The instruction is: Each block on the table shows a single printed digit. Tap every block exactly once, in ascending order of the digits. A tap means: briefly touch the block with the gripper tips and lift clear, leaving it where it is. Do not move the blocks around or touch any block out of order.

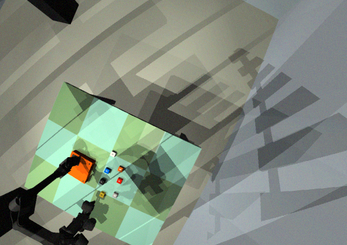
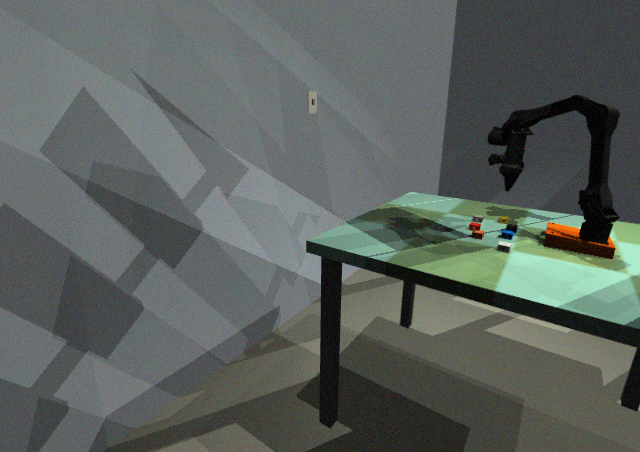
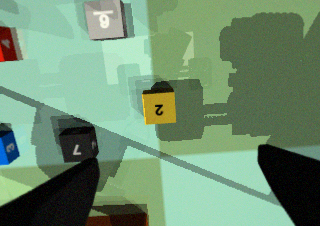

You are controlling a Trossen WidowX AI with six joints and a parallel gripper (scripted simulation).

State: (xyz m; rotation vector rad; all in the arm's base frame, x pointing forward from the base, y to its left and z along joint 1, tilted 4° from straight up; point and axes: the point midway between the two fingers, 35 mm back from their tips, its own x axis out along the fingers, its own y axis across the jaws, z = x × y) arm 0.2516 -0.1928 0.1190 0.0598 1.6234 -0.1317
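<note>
My gripper tip is now 320 mm to the right of the white block and 120 mm above it. Round my gripper tip: grey block (90 mm ahead, 40 mm to the left, 120 mm below); then black block (30 mm behind, 100 mm to the left, 120 mm below); then yellow block (10 mm to the left, 120 mm below).
</note>
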